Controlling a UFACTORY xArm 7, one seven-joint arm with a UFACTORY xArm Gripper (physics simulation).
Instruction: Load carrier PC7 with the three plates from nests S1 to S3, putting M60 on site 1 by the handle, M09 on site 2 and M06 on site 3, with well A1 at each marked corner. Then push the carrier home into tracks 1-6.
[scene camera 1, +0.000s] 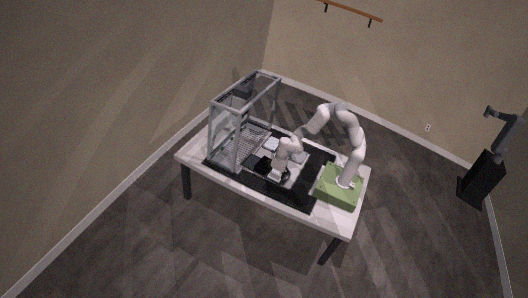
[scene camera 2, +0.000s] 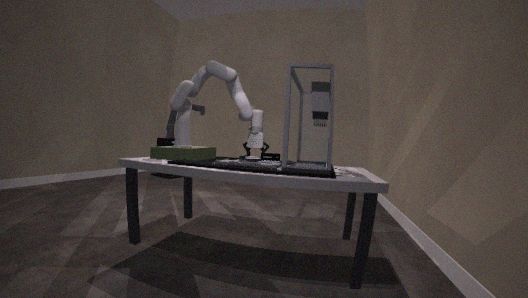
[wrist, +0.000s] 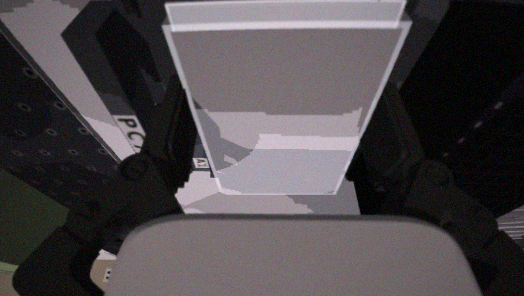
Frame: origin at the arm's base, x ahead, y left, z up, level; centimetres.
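Seen in the pictures: gripper, fingertip midpoint: (scene camera 1: 275, 175) (scene camera 2: 255, 158) (wrist: 281, 99); arm's base, origin of the base link: (scene camera 1: 343, 182) (scene camera 2: 182, 146).
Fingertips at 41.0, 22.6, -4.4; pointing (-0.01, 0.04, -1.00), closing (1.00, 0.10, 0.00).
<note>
Offsets run from my fingertips to a thing's top centre, as dx, dy, dz. "spot": to the spot under its first point. Level surfaces: height alone.
My gripper (scene camera 1: 278, 176) (scene camera 2: 256, 153) (wrist: 281, 99) is shut on a clear, lidded plate @[+0.3, -1.8, +1.3] (wrist: 295, 70), which sits level between its two dark fingers. Its label does not show, so I cannot tell which plate it is. The dark carrier PC7 @[spot: -7.0, +2.0, +1.2] (wrist: 107, 65) runs under the gripper in the wrist view, with its PC7 label beside the left finger. A small A1 mark @[spot: -4.4, -7.6, -0.7] (wrist: 200, 163) shows just left of the held plate's lower corner. The gripper and plate hide much of the carrier. A pale plate @[+20.1, -25.5, +0.8] (scene camera 1: 271, 144) lies behind the gripper in scene camera 1.
A black box @[+10.3, -0.6, +3.9] (scene camera 1: 263, 164) (scene camera 2: 270, 156) stands close beside the gripper. The grey enclosure frame (scene camera 1: 226, 107) (scene camera 2: 287, 115) stands over the slotted deck @[dz -1.7] (scene camera 1: 248, 141). The arm's green base (scene camera 1: 327, 186) (scene camera 2: 182, 153) stands at the other end of the white table (scene camera 1: 330, 220) (scene camera 2: 250, 179).
</note>
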